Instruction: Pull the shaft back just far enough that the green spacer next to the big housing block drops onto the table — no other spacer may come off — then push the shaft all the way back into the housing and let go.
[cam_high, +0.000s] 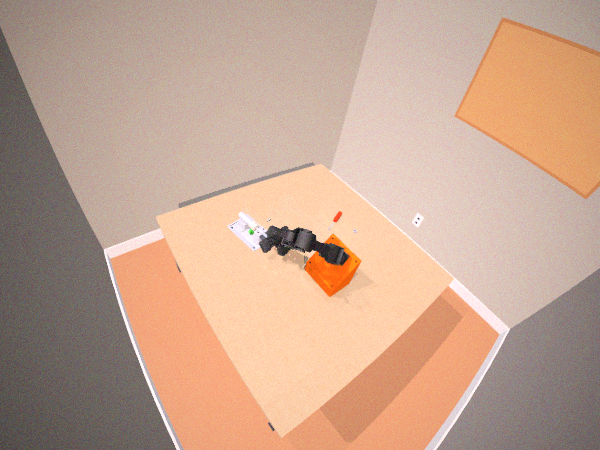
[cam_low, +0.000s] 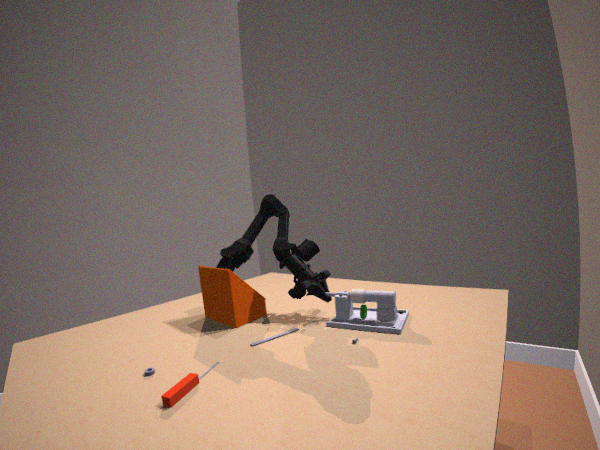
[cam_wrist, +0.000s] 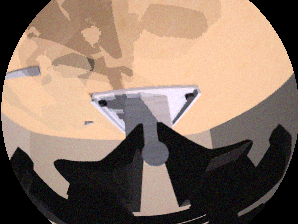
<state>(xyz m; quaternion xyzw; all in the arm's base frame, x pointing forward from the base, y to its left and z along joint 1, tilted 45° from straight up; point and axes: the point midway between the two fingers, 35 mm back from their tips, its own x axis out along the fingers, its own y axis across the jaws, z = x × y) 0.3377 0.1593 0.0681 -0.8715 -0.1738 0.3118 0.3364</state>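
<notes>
The horizontal shaft lies 5 cm ahead of my gripper tip, 2 cm above it and 1 cm to the left of it. The rest, counted from my gripper tip: green spacer: 12 cm ahead, 3 cm below, 1 cm to the left; then small bolt: 15 cm ahead, 14 cm to the right, 5 cm below; then white spacer: 12 cm ahead, 2 cm above, 1 cm to the left.
</notes>
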